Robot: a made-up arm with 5 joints.
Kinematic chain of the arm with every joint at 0, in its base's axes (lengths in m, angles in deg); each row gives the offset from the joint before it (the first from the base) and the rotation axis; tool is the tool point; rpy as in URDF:
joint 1: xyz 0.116 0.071 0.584 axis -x
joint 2: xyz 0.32 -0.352 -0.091 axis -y
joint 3: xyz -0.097 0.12 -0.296 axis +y
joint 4: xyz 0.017 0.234 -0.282 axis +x
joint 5: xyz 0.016 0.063 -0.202 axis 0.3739 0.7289 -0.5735
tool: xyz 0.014 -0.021 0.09 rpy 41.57 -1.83 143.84
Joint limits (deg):
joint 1: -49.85..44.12
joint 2: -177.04..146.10
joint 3: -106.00..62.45
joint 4: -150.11..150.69
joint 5: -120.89..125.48
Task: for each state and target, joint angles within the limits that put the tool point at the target. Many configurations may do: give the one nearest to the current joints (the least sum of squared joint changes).
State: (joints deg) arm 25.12 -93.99 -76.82 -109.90 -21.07
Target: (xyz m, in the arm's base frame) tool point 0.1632 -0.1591 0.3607
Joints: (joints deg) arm 24.05 -88.18 -87.80 -110.65 -18.50
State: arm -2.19 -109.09 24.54 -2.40 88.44
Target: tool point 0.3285 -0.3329 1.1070
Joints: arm -32.20 -139.96 49.13 -13.37 88.97
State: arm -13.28 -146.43 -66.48 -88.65 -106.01
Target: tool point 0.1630 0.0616 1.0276
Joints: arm 18.94 -166.19 -50.78 -83.77 -103.25
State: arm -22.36 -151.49 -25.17 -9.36 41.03
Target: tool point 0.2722 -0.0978 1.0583
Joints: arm -29.13 -177.04 -28.62 27.00 13.93
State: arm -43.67 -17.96 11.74 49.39 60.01
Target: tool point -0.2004 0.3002 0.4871
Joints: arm -34.42 -58.75 35.75 68.20 44.15
